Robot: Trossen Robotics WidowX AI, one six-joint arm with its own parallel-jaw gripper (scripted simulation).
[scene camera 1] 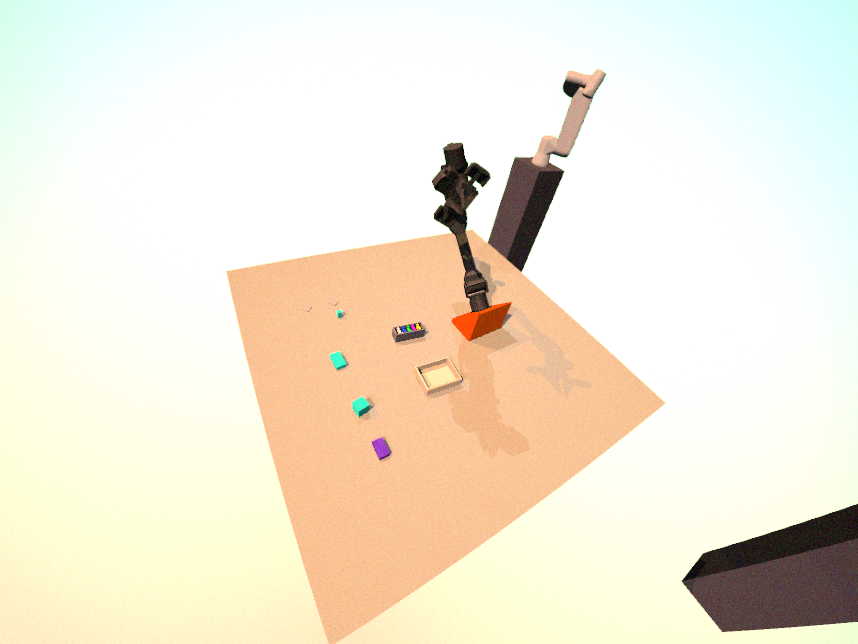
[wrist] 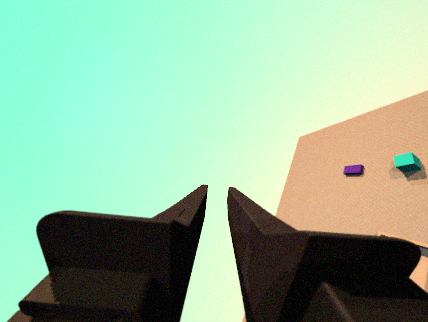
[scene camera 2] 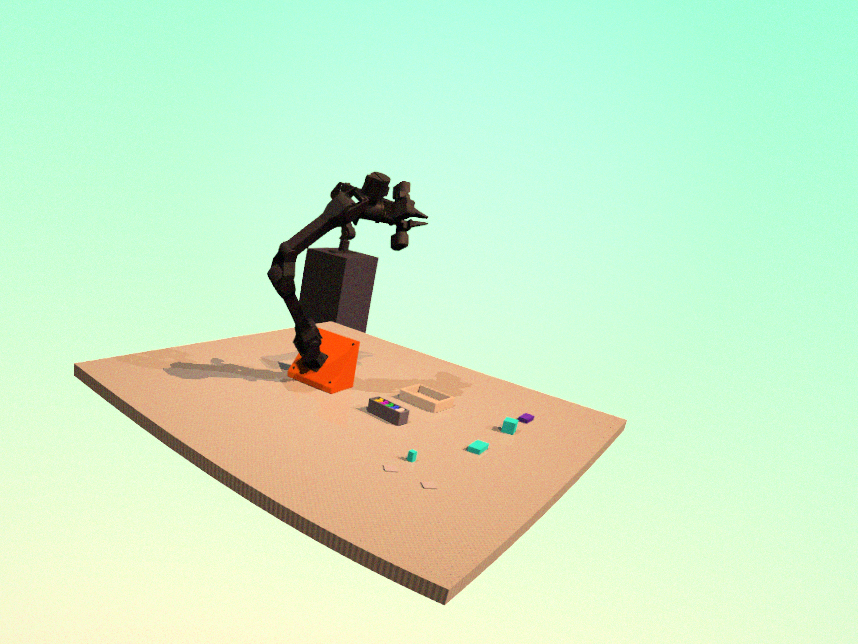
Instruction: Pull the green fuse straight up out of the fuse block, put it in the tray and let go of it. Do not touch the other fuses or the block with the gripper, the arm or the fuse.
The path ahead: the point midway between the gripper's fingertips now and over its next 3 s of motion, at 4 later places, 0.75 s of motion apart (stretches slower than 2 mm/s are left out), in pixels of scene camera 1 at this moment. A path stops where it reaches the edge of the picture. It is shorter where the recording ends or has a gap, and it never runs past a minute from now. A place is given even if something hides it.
My gripper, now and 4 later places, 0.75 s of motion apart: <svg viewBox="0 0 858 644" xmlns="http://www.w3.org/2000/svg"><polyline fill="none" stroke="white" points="462,211 410,316 409,322 409,327 409,328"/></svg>
